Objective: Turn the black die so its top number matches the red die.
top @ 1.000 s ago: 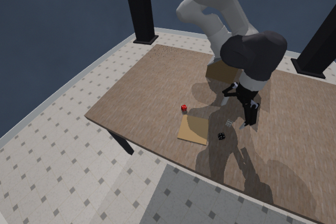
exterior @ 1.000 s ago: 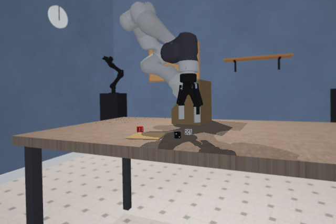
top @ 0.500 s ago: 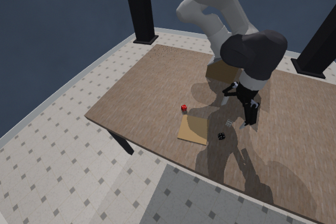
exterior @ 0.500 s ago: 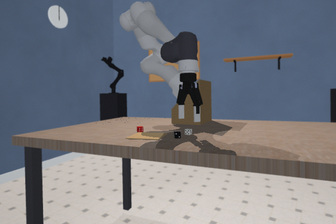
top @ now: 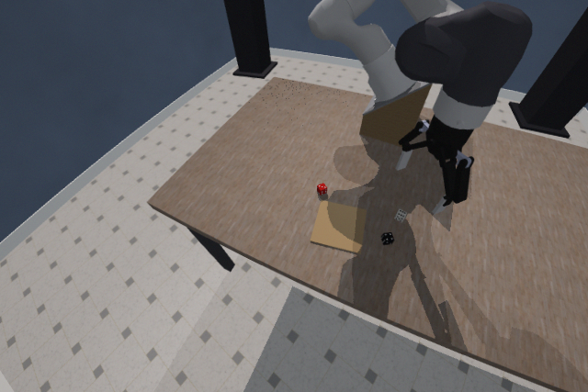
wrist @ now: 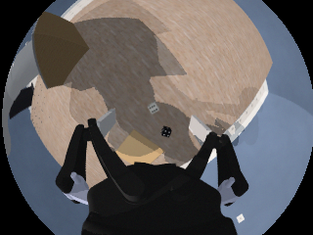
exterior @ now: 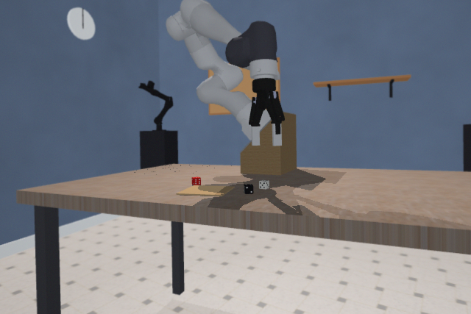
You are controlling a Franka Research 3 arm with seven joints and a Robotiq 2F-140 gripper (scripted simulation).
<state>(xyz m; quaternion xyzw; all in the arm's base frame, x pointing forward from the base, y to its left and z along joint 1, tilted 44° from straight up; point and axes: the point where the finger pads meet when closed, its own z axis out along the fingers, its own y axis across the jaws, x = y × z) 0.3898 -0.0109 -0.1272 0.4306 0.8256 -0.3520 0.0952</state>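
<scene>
Now: the black die 100 mm ahead of my hand, 30 mm to the right of it and 130 mm below it. Also, from my hand: white die: 10 mm ahead, 130 mm below; then red die: 10 mm behind, 250 mm to the right, 130 mm below; then tan mat: 90 mm ahead, 170 mm to the right, 140 mm below.
</scene>
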